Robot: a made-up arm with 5 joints.
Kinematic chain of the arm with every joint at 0, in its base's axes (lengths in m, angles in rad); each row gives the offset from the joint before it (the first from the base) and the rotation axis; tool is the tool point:
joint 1: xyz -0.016 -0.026 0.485 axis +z
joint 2: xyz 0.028 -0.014 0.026 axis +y
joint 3: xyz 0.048 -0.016 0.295 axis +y
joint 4: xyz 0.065 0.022 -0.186 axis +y
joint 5: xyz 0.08 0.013 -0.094 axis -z
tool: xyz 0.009 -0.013 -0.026
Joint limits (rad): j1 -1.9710..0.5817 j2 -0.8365..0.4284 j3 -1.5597..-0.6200 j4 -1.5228..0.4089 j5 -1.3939..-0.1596
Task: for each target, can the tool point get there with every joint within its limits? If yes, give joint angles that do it. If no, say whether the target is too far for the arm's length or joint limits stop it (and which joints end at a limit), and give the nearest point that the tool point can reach.
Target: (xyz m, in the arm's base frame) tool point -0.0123 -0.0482 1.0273
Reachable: yes | joints -1.4464 -0.6749 -1.1213 -0.8409 -0.7035
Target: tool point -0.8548 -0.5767 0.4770
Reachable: no: too far | nearest point -0.2215 -0.4952 0.6190 | short by 0.654 m
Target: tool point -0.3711 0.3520 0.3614
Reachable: no: joint limits stop it (at a limit: joint 2, joint 3, joint 4) | nearest point -0.1755 0.1438 0.9434 | short by 0.648 m
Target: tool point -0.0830 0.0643 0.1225
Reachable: no: joint limits stop it (at a limit: joint 1, joint 2, joint 3, joint 4, joint 5) | nearest point 0.2782 0.1813 0.4517 | short by 0.503 m
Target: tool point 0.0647 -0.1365 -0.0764
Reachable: no: joint limits stop it (at a limit: joint 2, joint 3, joint 4, joint 5) | nearest point 0.1942 -0.3138 0.4524 | short by 0.573 m
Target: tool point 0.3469 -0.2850 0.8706
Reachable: yes | joints -0.6412 0.2684 -1.3530 -0.6884 -1.2531
